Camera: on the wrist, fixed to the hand. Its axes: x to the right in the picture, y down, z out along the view.
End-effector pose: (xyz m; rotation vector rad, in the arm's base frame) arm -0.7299 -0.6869 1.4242 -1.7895 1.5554 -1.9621
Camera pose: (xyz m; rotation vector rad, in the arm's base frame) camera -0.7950 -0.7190 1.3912 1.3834 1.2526 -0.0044
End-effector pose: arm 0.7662 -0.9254 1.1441 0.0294 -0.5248 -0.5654
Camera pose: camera 0.8280 -0.8750 1.1433 -0.5653 0.2269 2.5671
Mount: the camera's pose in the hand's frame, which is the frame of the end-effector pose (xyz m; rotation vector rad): 0.0178 0.0737 -0.0247 -0.0680 -0.2953 -3.0194
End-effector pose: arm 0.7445 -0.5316 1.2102 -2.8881 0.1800 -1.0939
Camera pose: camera 0.7346 -0.6070 1.2341 0.3667 2.3623 -0.1266
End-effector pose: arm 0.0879 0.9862 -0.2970 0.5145 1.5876 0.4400
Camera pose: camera 0.0671 1.0575 -0.2680 -1.7996 0.5173 -1.7041
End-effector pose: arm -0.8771 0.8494 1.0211 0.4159 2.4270 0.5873
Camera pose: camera -0.8948 0.9121 1.0671 -2.3178 0.4462 -0.7365
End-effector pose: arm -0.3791 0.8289 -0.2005 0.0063 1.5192 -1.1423
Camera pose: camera -0.3613 0.8731 -0.2645 1.7944 0.0205 1.4972
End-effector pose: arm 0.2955 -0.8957 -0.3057 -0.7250 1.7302 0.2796
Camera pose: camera 0.2295 -0.8574 -0.3288 -2.0917 -0.9101 -1.4588
